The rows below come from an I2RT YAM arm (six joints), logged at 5 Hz.
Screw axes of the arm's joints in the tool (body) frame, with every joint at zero. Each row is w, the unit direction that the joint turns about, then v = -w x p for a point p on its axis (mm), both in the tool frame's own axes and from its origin. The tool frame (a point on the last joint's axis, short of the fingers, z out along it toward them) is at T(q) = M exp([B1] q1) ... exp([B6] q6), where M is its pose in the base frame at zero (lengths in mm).
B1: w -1 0 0 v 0 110.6 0
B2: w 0 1 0 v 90.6 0 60
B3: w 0 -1 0 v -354.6 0 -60
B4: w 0 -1 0 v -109.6 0 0
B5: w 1 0 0 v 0 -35.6 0
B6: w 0 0 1 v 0 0 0
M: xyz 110.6 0 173.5 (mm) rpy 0 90 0 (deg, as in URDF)
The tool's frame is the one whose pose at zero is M.
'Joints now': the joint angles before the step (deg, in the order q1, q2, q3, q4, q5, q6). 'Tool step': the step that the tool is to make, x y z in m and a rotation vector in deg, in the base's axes. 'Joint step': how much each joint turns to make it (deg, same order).
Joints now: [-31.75 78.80 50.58 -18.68 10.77 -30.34]
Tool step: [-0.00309 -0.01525 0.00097 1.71 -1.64 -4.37]
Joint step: [-2.94 1.35 1.34 -0.04 -0.72 2.68]
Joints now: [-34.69 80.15 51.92 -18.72 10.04 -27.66]
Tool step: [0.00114 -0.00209 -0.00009 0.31 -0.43 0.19]
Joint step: [-0.29 0.45 0.30 0.32 -0.69 -0.01]
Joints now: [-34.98 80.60 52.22 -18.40 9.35 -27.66]
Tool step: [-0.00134 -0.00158 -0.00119 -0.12 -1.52 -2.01]
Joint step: [-0.33 -0.19 -0.76 1.58 0.60 1.78]
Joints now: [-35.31 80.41 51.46 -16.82 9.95 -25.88]
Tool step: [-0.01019 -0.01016 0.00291 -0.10 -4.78 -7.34]
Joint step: [-2.59 -1.22 -1.25 2.94 1.46 5.39]
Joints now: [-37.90 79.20 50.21 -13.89 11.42 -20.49]
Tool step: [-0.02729 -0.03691 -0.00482 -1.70 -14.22 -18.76]
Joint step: [-8.49 0.32 -4.04 13.10 2.94 13.19]
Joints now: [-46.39 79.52 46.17 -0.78 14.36 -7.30]
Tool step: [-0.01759 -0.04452 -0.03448 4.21 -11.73 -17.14]
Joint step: [-7.58 9.19 -0.63 10.04 1.43 15.58]
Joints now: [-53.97 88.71 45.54 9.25 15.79 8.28]
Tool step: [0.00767 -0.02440 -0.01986 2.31 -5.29 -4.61]
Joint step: [-1.39 7.78 3.19 3.97 -0.52 6.73]
